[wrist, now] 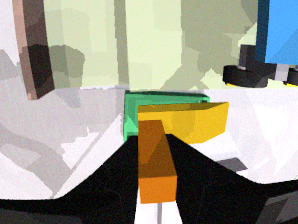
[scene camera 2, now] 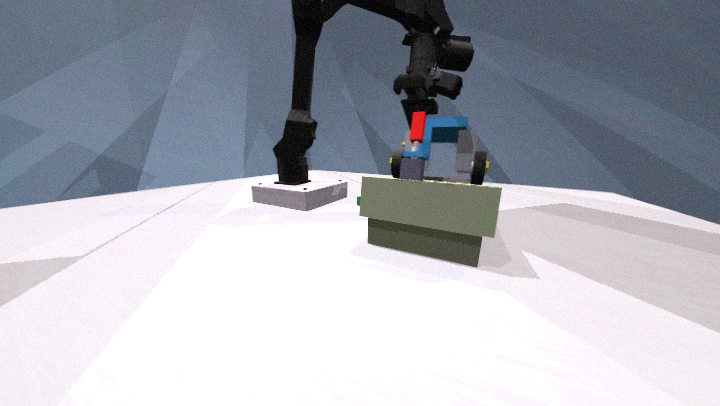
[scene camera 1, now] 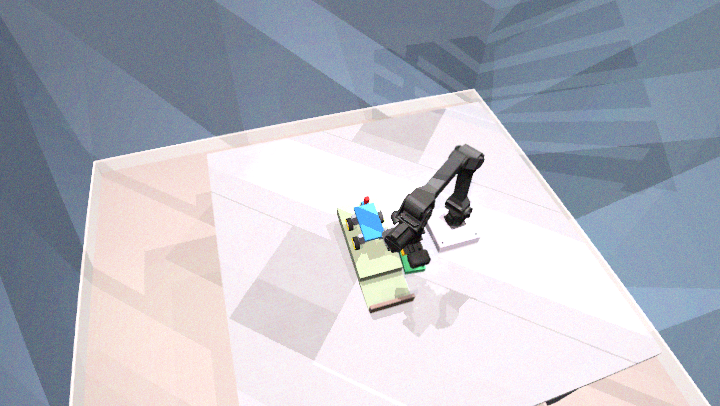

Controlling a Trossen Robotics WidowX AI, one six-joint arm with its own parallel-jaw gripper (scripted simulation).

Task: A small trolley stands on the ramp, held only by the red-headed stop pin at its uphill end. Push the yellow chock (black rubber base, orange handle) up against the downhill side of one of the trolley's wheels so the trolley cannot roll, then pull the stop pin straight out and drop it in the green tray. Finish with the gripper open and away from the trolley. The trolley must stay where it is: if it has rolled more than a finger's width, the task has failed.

my gripper: holds a yellow chock (wrist: 193,123)
